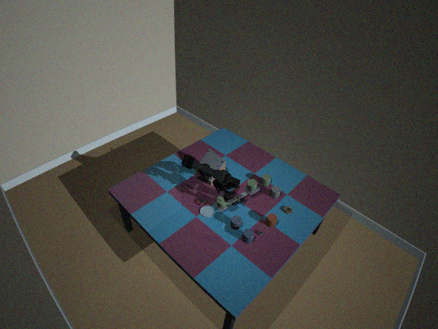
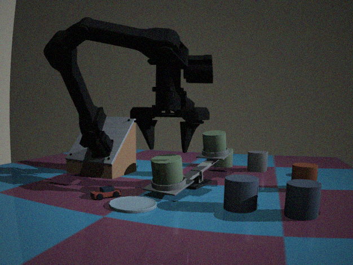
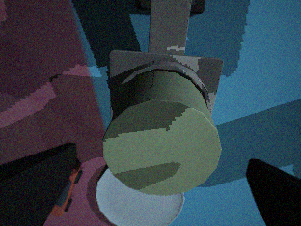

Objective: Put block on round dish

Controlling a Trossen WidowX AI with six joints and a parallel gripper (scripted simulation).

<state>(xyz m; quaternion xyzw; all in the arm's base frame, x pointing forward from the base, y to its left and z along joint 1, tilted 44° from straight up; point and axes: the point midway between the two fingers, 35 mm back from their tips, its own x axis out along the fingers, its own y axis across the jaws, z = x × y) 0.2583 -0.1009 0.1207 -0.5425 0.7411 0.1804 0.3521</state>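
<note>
My gripper tip is now 5 cm above the green cup, 2 cm to the left of it and 1 cm past it. From my gripper tip the other things lie so: small balance 13 cm to the left, 8 cm below, 5 cm ahead; grey block 7 cm below; round dish 10 cm to the right, 10 cm below, 5 cm behind.
</note>
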